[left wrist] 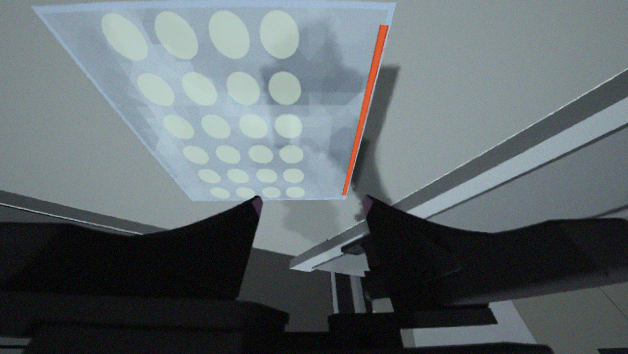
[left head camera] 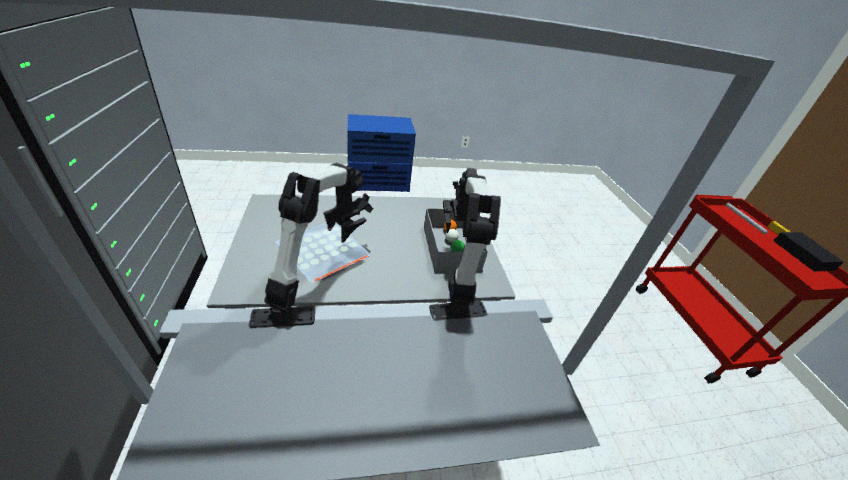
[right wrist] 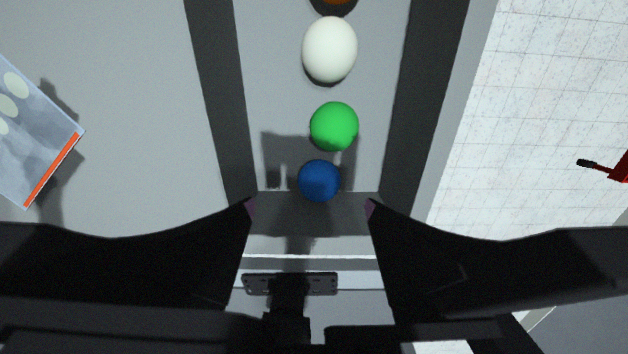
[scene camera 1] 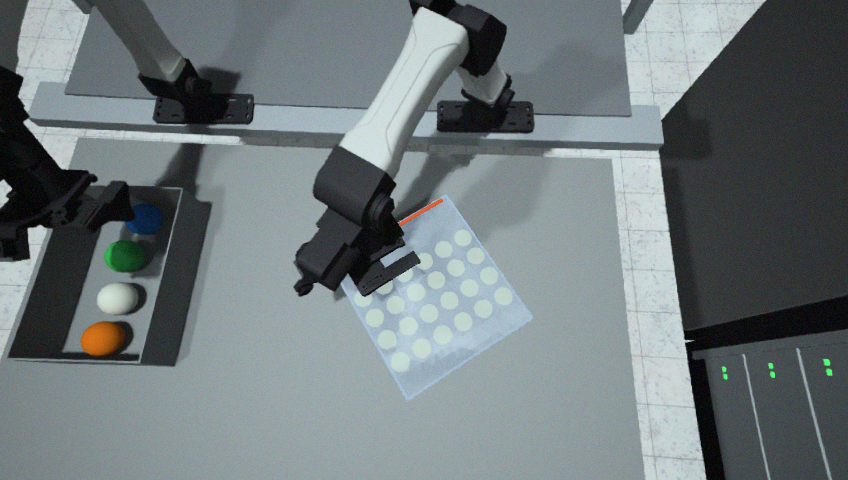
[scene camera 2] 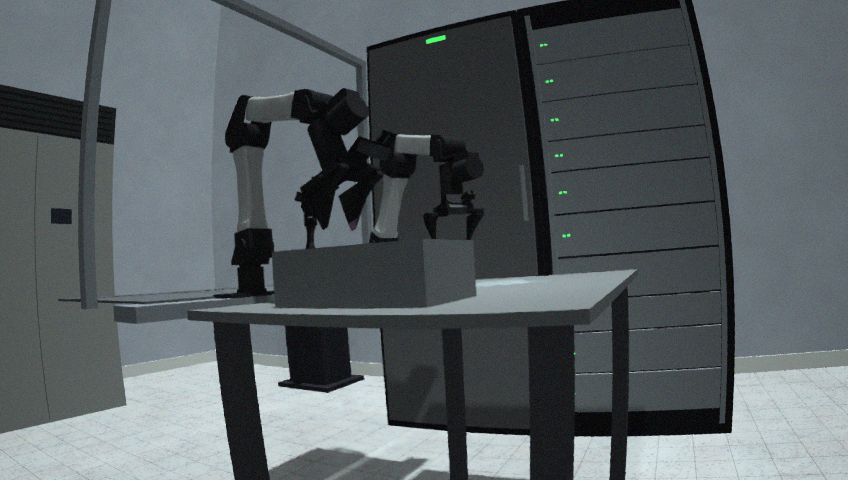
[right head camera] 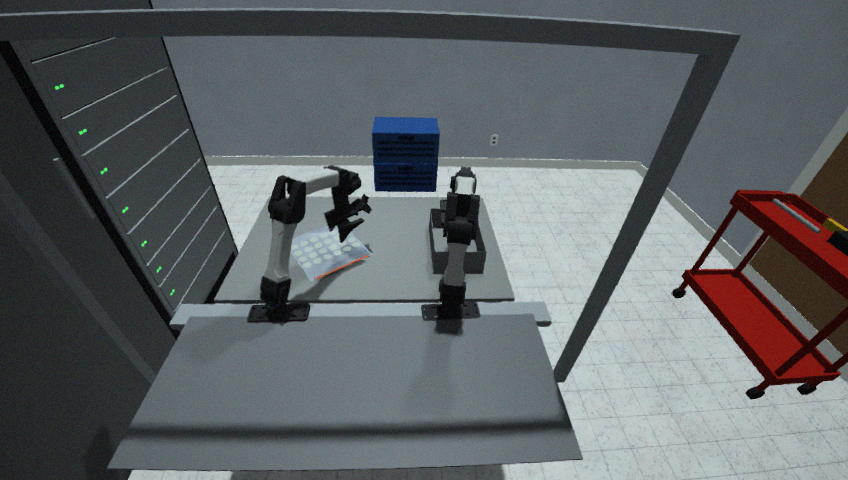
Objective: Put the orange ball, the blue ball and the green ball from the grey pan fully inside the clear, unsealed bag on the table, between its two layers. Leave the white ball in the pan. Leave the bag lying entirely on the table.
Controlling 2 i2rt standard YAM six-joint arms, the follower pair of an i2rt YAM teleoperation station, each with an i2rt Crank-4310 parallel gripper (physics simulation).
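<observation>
The orange ball (scene camera 1: 102, 338) (left head camera: 450, 225), white ball (scene camera 1: 117, 298) (right wrist: 329, 49), green ball (scene camera 1: 124, 255) (right wrist: 334, 126) and blue ball (scene camera 1: 146, 220) (right wrist: 319, 180) lie in a row in the grey pan (scene camera 1: 178, 279) (right wrist: 215, 100). The clear bag (scene camera 1: 440, 362) (left wrist: 320, 125), with pale dots and an orange-red strip along one edge, lies on the table. My left gripper (left wrist: 312, 198) (scene camera 2: 452, 231) is open and empty, above the bag's side nearer the pan. My right gripper (right wrist: 310, 200) (scene camera 2: 338, 226) is open and empty above the pan, near its blue-ball end.
The grey table (scene camera 1: 285, 386) carries the pan and bag. The arm mounting rail (scene camera 1: 297, 127) runs along one side of it. A dark cabinet (scene camera 1: 773, 237) stands beyond the table at the right in scene camera 1. A red cart (left head camera: 708, 309) and blue drawers (left head camera: 380, 145) stand farther off.
</observation>
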